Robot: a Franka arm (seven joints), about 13 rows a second.
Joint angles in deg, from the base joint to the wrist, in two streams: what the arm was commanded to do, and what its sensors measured. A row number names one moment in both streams.
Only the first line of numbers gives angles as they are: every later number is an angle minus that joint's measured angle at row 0.
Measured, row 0:
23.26 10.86 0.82 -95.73 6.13 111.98 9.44
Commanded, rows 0 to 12:
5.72 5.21 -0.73 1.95 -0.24 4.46 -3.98
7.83 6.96 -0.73 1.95 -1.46 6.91 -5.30
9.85 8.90 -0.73 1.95 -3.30 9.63 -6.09
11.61 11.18 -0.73 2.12 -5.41 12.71 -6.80
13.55 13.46 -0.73 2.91 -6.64 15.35 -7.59
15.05 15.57 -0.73 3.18 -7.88 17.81 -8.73
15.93 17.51 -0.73 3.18 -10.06 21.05 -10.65
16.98 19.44 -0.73 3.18 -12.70 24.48 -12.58
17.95 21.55 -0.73 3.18 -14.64 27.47 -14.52
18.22 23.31 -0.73 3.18 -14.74 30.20 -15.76
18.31 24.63 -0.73 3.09 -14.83 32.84 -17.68
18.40 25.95 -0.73 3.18 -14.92 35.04 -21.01
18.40 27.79 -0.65 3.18 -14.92 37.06 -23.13
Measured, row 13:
18.29 24.35 -0.29 0.77 -13.74 34.12 -18.96
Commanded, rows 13 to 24:
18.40 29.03 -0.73 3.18 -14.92 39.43 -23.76
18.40 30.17 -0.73 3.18 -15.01 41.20 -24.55
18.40 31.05 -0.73 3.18 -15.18 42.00 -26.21
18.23 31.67 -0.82 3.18 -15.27 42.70 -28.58
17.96 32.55 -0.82 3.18 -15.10 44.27 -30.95
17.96 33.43 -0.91 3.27 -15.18 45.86 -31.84
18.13 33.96 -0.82 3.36 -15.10 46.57 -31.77
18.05 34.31 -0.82 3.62 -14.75 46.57 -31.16
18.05 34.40 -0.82 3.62 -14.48 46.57 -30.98
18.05 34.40 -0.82 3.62 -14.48 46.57 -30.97
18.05 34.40 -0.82 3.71 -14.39 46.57 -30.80
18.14 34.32 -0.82 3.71 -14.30 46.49 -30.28
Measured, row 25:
18.20 32.73 -0.79 1.85 -13.94 45.52 -30.84
